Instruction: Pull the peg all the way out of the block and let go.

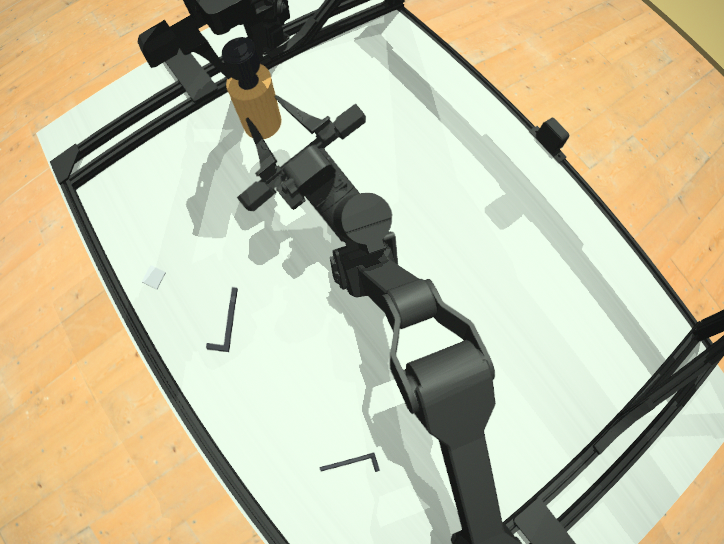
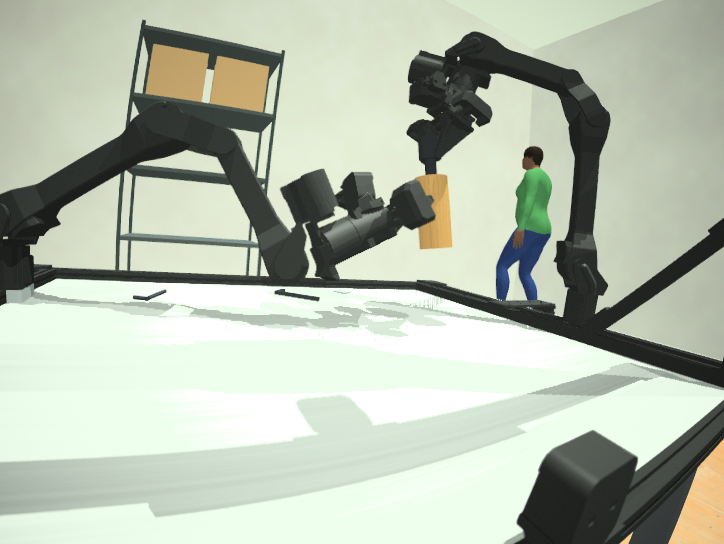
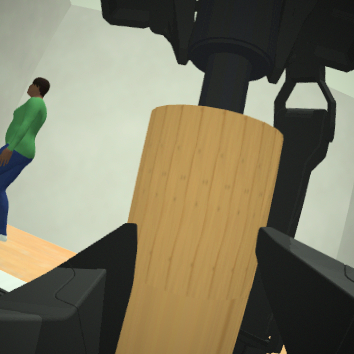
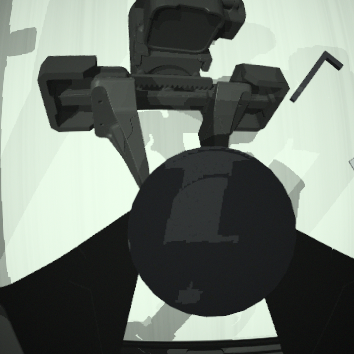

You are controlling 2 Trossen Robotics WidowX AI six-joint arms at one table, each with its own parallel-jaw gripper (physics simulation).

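Places are measured from the left arm's base along level axes (x ahead, y left, z up), in centimetres.
Pixels of known places: left gripper, fingertip midpoint: (image 1: 261, 106) (image 3: 197, 237); right gripper, fingertip midpoint: (image 1: 244, 68) (image 2: 429, 160) (image 3: 228, 65) (image 4: 196, 222); left arm's base, origin of the base link: (image 2: 5, 285); right arm's base, origin of the base link: (image 1: 267, 39) (image 2: 577, 323).
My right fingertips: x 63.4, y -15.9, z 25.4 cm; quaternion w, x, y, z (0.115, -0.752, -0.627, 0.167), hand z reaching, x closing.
For each thing: its top centre in the pictures, then the offset to it from my right fingertips. "spot": a spot on its surface instead. Level surfaces: height alone.
- upright wooden cylinder, middle of its top: (image 3: 230, 128) (image 1: 249, 72) (image 2: 437, 175) dz -2.4, dx +1.0, dy -1.1 cm
- black peg, middle of its top: (image 4: 184, 265) (image 3: 252, 3) (image 1: 240, 41) (image 2: 434, 136) dz +4.4, dx +0.3, dy -0.3 cm
- small pale square, surface spot: (image 1: 153, 277) spot: dz -27.0, dx -1.1, dy +23.8 cm
- white table, its level: dz -27.3 cm
The block, an upright wooden cylinder (image 1: 262, 111) (image 2: 440, 216) (image 3: 200, 175), is held in the air, slightly tilted. My left gripper (image 1: 263, 108) (image 3: 197, 237) is shut on it, one finger on each side. The black peg (image 1: 239, 58) (image 2: 430, 166) (image 3: 225, 82) (image 4: 212, 240) has a wide round head and a narrower shaft. A length of shaft shows above the block's top, and its lower end is hidden at or inside the block. My right gripper (image 2: 429, 145) (image 4: 196, 222) is shut on the peg's head above the block.
Two dark L-shaped pieces (image 1: 230, 321) (image 1: 351, 462) and a small pale square (image 1: 153, 277) lie on the white table (image 1: 280, 380). A black frame (image 1: 146, 345) runs around its edge. A person (image 2: 533, 201) and a shelf rack (image 2: 201, 172) stand beyond.
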